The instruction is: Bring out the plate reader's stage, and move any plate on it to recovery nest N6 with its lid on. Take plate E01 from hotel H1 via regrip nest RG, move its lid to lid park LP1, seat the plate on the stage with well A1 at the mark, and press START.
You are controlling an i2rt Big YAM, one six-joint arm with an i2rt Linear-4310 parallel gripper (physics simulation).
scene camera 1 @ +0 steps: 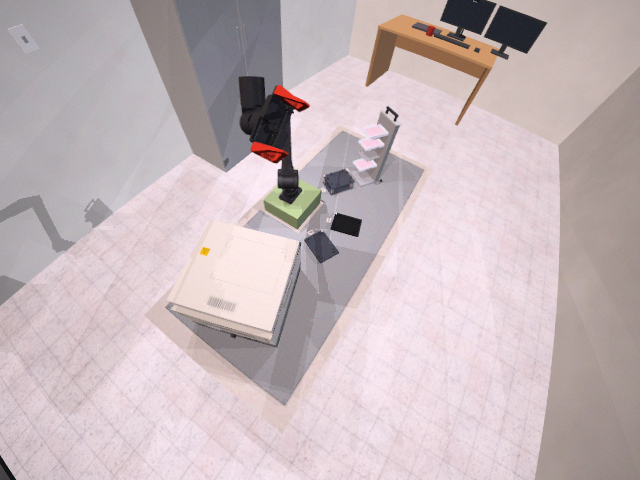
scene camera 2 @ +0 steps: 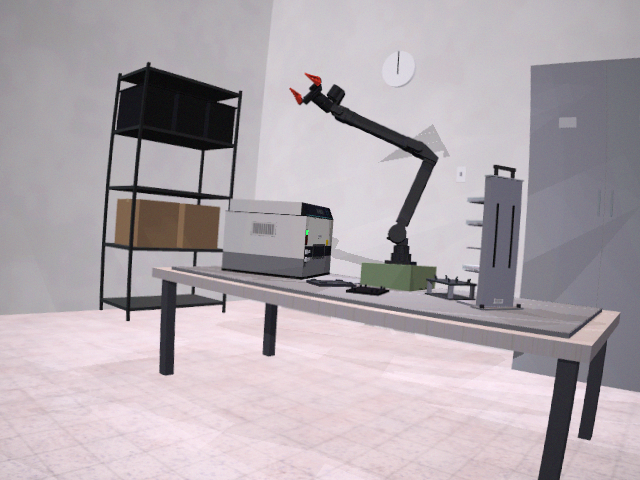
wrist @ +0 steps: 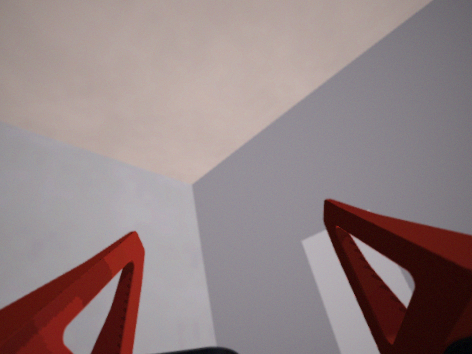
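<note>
My gripper is open and empty, raised high above the table and tilted upward. The plate reader is a pale box with a grey base; a green light shows on its front in scene camera 2, and no extended stage shows. Hotel H1 is an upright grey tower with several pinkish plates on its shelves. A raised dark nest stands beside the hotel. A black holder and a dark flat holder lie nearer the reader. Their labels are unreadable.
The arm stands on a green block between the reader and the raised nest. A grey cabinet stands behind the table. A black shelf unit with boxes and a desk with monitors stand apart from the table.
</note>
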